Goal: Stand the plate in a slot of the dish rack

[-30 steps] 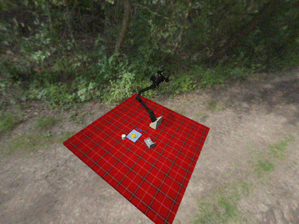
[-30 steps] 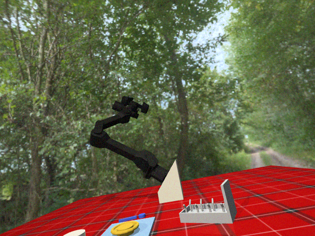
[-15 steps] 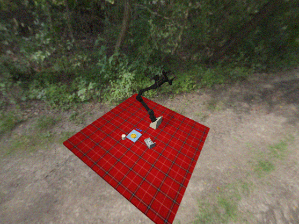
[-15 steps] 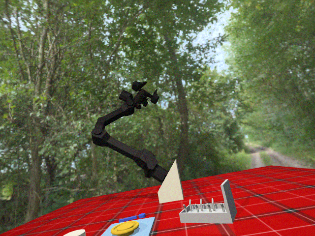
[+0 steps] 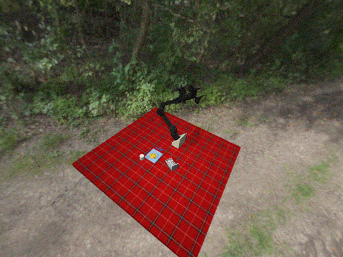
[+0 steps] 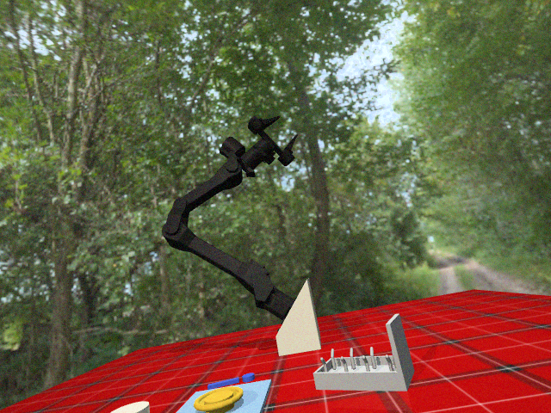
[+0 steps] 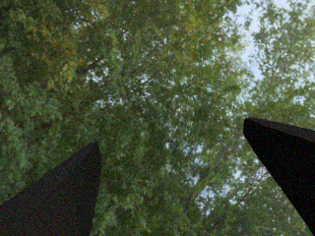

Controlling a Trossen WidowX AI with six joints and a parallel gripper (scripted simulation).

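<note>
My gripper tip is now 63 cm above the yellow plate, 47 cm short of it and 17 cm to the left of it. From my gripper tip the other things lie so: pale blue mat 64 cm below, 45 cm ahead, 17 cm to the right; then dish rack 62 cm below, 43 cm ahead, 3 cm to the left; then blue utensil 64 cm below, 35 cm ahead, 18 cm to the right.
</note>
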